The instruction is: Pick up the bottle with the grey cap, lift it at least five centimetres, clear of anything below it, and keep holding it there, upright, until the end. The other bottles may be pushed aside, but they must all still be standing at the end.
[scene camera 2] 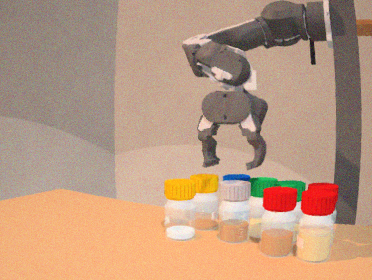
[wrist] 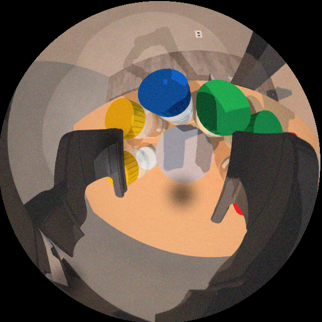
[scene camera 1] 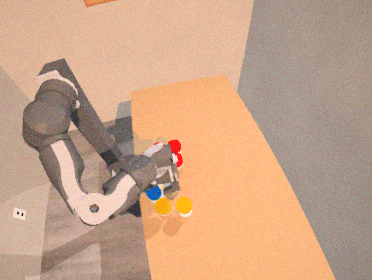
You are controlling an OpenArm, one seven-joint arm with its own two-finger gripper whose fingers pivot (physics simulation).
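The bottle with the grey cap stands upright on the table among the other bottles. In scene camera 1 the arm mostly hides it. My gripper is open and empty, fingers pointing down. In scene camera 2 its fingertips are a little above the grey cap, one to each side. In the wrist view the cap shows between the fingers, toward the upper side of the gap. The blue-capped bottle stands close behind it.
Two yellow-capped bottles stand to the left in scene camera 2. Two green-capped bottles stand behind right, and red-capped bottles at right. All visible bottles stand. The table extends beyond them.
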